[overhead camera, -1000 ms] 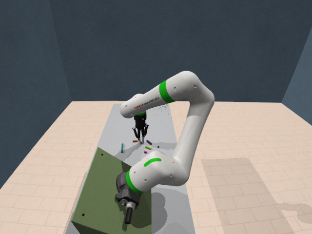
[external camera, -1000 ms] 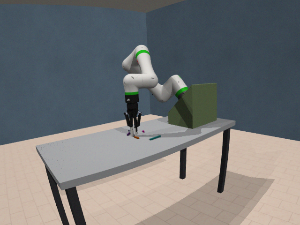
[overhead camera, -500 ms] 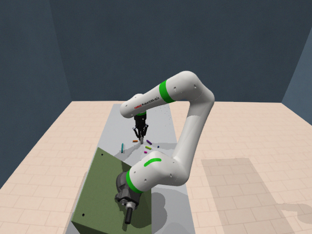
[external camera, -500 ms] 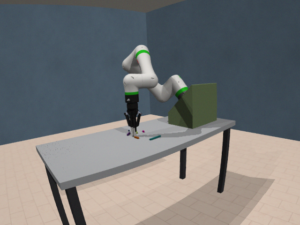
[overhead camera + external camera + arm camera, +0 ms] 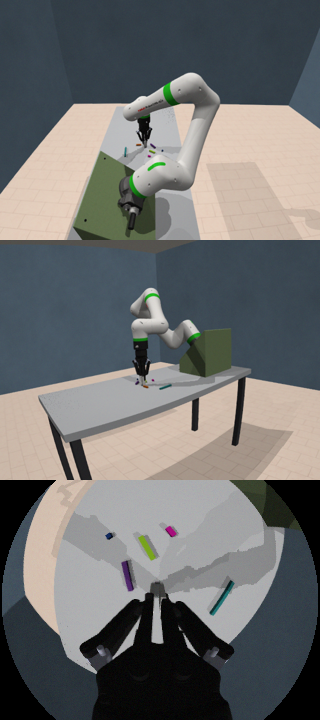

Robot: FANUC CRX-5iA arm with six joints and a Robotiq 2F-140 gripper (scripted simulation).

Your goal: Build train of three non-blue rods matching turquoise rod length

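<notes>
Now: the magenta rod 110 mm behind my hand, 50 mm to the right of it and 30 mm below it. Round my hand: orange rod: 10 mm ahead, 50 mm to the left, 30 mm below; grey rod: 30 mm below; purple rod: 10 mm ahead, 60 mm to the right, 30 mm below.
</notes>
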